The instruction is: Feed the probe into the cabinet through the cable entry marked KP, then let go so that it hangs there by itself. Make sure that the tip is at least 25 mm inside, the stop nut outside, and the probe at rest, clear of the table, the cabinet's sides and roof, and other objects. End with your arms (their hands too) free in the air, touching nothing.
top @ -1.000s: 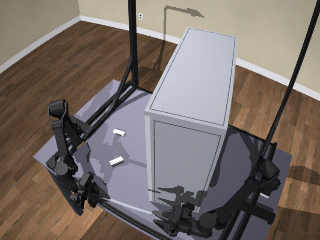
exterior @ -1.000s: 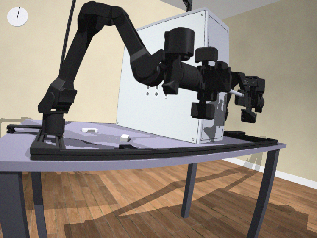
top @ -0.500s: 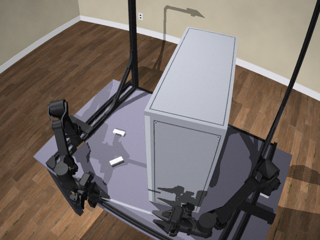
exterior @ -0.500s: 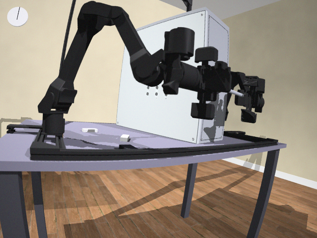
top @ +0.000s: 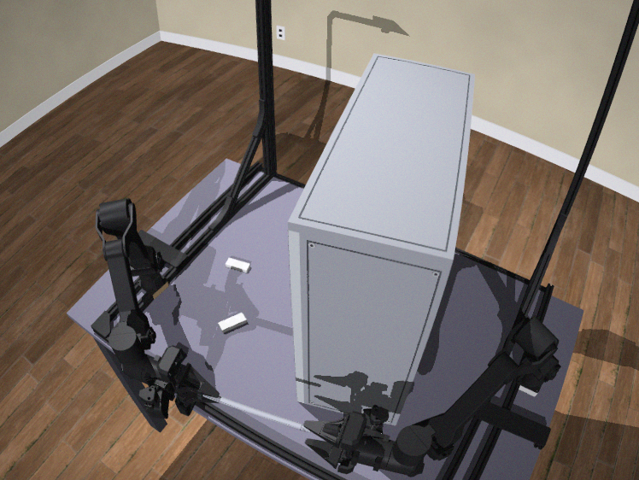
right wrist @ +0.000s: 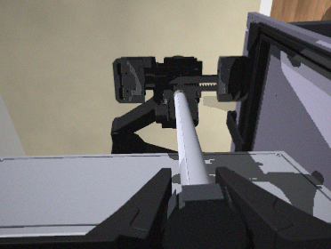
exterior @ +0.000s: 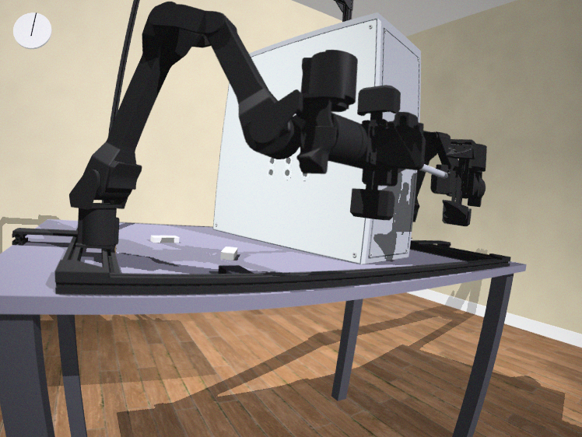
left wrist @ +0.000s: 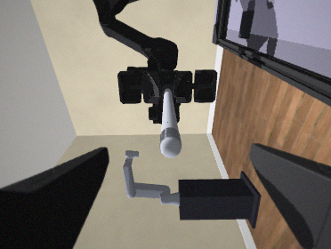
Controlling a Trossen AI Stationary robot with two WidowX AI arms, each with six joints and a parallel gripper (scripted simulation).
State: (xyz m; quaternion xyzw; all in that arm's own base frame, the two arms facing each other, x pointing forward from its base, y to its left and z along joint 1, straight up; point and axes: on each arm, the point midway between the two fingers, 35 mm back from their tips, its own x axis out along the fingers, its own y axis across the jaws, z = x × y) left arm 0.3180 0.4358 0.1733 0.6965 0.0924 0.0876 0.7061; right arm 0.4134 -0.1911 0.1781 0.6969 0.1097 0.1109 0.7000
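The probe lies 13 cm to the right of my left hand and 1 cm behind it. From my left hand the other things lie so: black block 41 cm to the right, 19 cm below, 14 cm behind.
The probe lies 100 mm to the left of my right hand. Round my right hand: black block 190 mm below, 170 mm to the right, 130 mm behind.
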